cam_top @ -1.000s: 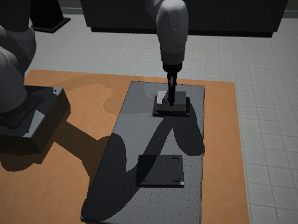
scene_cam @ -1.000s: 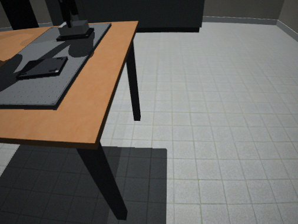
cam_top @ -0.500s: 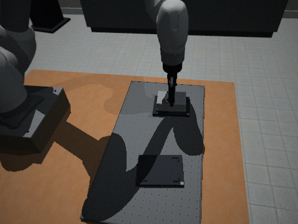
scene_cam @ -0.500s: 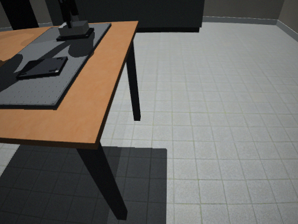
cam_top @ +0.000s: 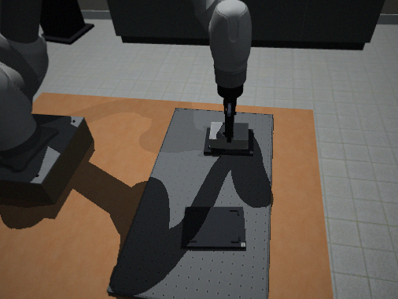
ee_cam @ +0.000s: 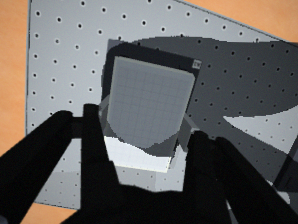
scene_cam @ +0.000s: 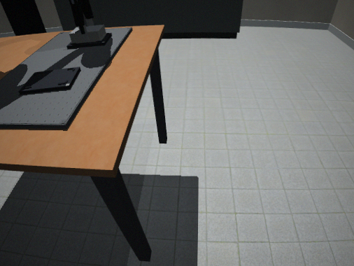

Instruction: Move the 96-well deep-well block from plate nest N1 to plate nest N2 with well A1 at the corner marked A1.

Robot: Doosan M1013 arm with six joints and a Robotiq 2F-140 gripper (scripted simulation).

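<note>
Right now the deep-well block is 10 mm below my hand. Round my hand: plate nest: 330 mm to the right, 50 mm ahead, 40 mm below.
</note>
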